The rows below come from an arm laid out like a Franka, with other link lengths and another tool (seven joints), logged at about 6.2 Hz.
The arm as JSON. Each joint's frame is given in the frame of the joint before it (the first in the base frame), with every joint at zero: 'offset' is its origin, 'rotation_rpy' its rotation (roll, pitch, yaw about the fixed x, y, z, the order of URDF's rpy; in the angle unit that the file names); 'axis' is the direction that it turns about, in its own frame. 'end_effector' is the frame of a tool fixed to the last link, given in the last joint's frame.
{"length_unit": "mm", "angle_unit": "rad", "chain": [
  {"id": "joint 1", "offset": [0.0, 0.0, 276.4], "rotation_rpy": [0.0, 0.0, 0.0], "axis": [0.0, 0.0, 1.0]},
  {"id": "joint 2", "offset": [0.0, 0.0, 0.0], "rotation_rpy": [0.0, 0.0, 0.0], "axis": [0.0, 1.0, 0.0]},
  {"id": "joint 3", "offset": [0.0, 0.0, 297.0], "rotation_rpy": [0.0, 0.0, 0.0], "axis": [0.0, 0.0, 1.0]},
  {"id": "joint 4", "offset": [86.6, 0.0, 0.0], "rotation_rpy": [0.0, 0.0, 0.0], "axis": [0.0, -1.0, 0.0]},
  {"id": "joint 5", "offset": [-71.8, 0.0, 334.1], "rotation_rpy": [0.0, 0.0, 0.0], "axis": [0.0, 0.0, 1.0]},
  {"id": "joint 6", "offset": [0.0, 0.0, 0.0], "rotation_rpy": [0.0, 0.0, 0.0], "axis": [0.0, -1.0, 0.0]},
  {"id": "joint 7", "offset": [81.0, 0.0, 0.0], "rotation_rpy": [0.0, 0.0, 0.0], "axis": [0.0, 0.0, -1.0]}
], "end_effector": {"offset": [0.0, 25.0, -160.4], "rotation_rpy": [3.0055, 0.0, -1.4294]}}
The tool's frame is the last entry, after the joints.
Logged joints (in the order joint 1, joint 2, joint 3, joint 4, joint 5, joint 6, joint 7), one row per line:
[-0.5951 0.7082 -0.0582 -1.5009 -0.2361 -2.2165 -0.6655]
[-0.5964 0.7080 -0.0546 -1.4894 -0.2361 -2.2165 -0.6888]
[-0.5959 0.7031 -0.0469 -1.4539 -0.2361 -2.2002 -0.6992]
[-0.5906 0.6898 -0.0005 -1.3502 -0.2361 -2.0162 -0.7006]
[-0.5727 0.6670 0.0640 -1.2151 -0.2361 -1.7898 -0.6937]
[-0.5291 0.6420 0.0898 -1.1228 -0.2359 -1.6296 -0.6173]
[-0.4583 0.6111 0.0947 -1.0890 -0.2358 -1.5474 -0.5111]
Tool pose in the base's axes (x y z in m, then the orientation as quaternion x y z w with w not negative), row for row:
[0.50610 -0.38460 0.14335 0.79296 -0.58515 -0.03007 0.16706]
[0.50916 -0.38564 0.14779 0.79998 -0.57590 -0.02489 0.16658]
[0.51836 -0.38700 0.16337 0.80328 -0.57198 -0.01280 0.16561]
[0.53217 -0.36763 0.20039 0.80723 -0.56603 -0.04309 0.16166]
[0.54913 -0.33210 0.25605 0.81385 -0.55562 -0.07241 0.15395]
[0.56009 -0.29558 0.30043 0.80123 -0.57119 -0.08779 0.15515]
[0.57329 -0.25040 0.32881 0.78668 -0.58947 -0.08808 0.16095]
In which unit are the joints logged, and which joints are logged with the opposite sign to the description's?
The joints are logged in radians. Opposite sign: joint 6.
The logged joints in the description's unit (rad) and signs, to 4 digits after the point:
[-0.5951 0.7082 -0.0582 -1.5009 -0.2361 2.2165 -0.6655]
[-0.5964 0.7080 -0.0546 -1.4894 -0.2361 2.2165 -0.6888]
[-0.5959 0.7031 -0.0469 -1.4539 -0.2361 2.2002 -0.6992]
[-0.5906 0.6898 -0.0005 -1.3502 -0.2361 2.0162 -0.7006]
[-0.5727 0.6670 0.0640 -1.2151 -0.2361 1.7898 -0.6937]
[-0.5291 0.6420 0.0898 -1.1228 -0.2359 1.6296 -0.6173]
[-0.4583 0.6111 0.0947 -1.0890 -0.2358 1.5474 -0.5111]

